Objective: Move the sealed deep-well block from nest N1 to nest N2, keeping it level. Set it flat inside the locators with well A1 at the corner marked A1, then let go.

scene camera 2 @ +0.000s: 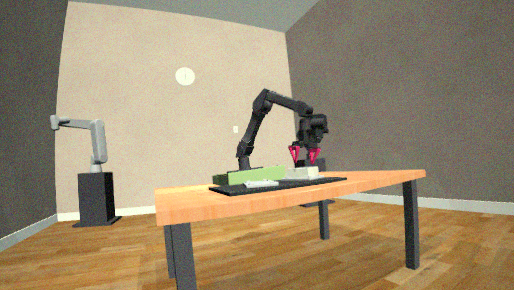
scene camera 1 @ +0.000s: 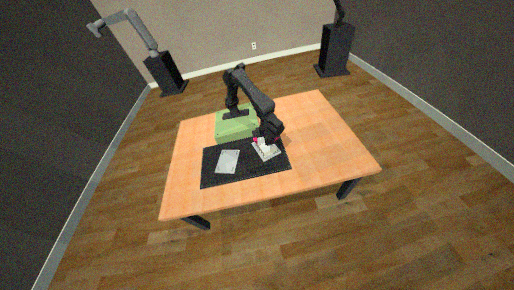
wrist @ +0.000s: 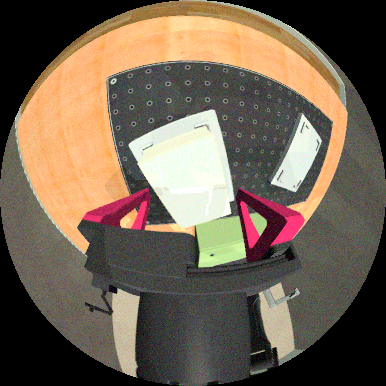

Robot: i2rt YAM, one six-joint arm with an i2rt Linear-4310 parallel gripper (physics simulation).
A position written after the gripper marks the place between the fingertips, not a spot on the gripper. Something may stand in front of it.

The gripper (wrist: 193, 192) is open, holding nothing. Also in view: a deep-well block (wrist: 185, 171). Further things: a nest plate (wrist: 302, 145).
